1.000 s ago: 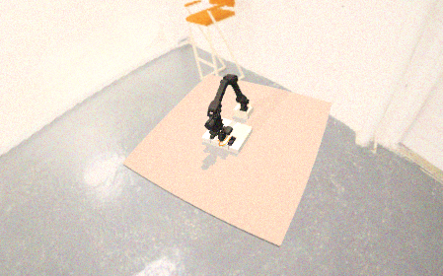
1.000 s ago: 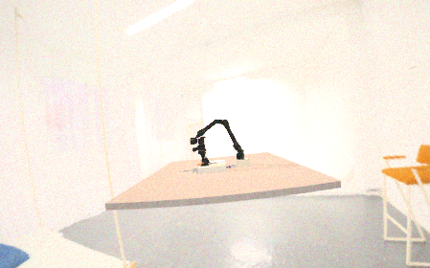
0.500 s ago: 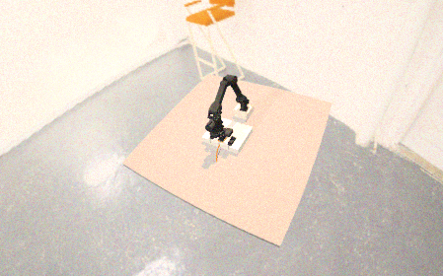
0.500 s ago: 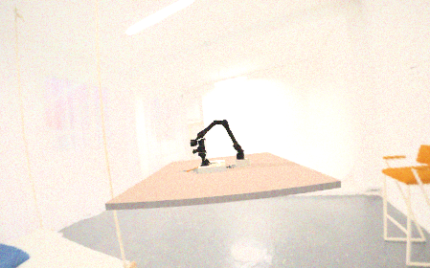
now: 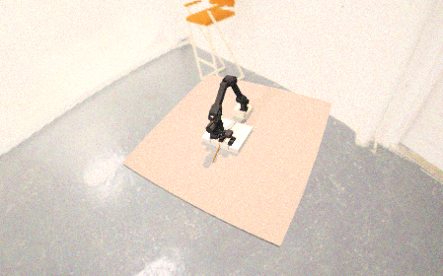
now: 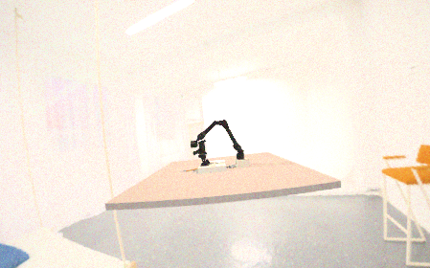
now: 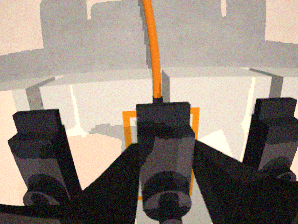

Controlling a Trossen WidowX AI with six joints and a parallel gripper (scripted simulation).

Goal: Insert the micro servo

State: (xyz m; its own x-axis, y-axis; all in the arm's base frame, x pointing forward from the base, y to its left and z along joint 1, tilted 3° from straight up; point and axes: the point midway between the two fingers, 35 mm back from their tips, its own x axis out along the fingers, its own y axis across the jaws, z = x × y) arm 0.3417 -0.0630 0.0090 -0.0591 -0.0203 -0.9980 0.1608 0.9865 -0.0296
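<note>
The deck is 12 cm behind my gripper tip, 3 cm below it and 2 cm to the left of it.
</note>
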